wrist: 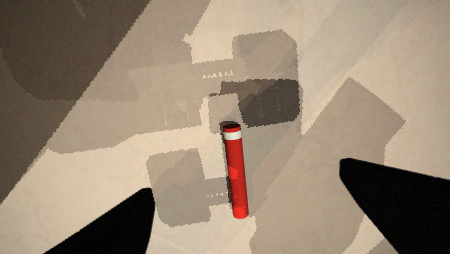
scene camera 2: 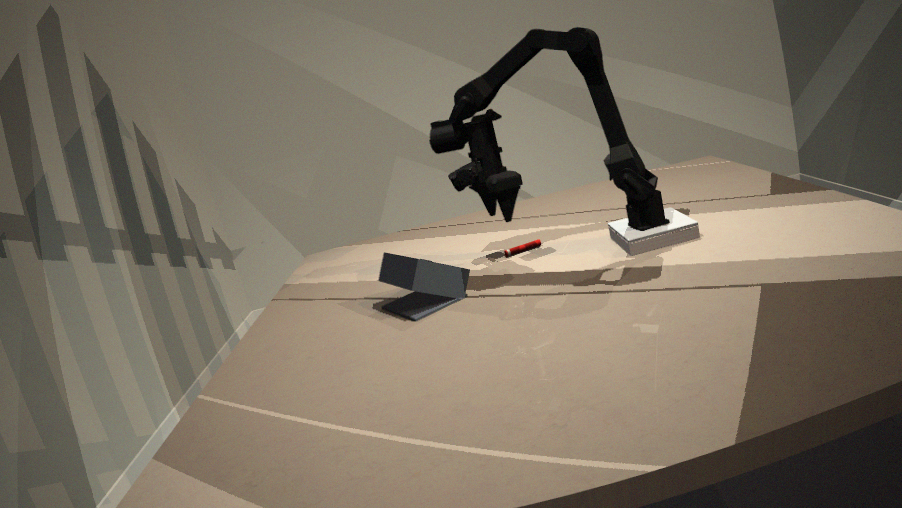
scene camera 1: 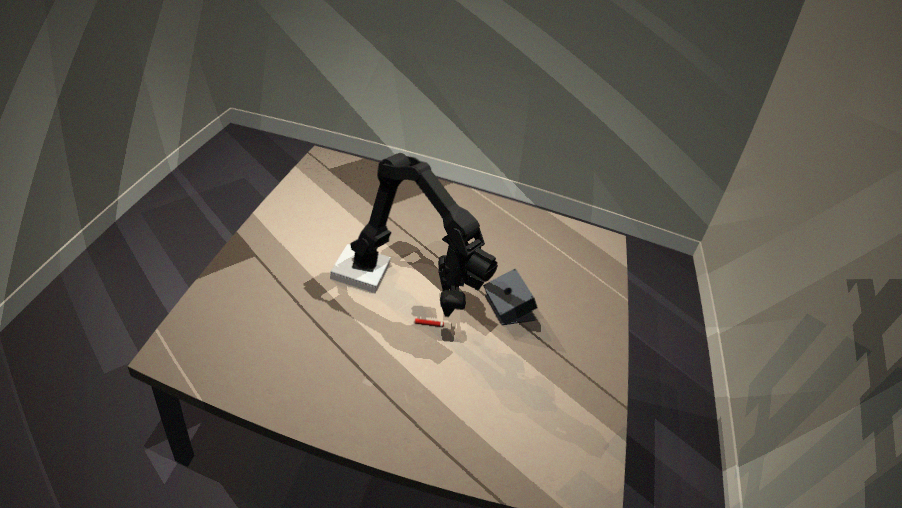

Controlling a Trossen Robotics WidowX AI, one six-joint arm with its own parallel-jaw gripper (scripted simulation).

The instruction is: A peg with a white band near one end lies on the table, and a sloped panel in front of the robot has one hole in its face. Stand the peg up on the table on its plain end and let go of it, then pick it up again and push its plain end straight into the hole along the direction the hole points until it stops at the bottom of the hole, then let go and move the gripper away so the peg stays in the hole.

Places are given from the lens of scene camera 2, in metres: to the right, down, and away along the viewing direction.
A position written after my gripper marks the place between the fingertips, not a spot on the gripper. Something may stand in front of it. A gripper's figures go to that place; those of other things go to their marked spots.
my gripper (scene camera 2: pixel 500 218): 0.10, -0.07, 1.21
sloped panel (scene camera 2: pixel 413 274): -0.06, 0.04, 1.00
dark flat foot (scene camera 2: pixel 415 306): -0.06, 0.10, 1.06
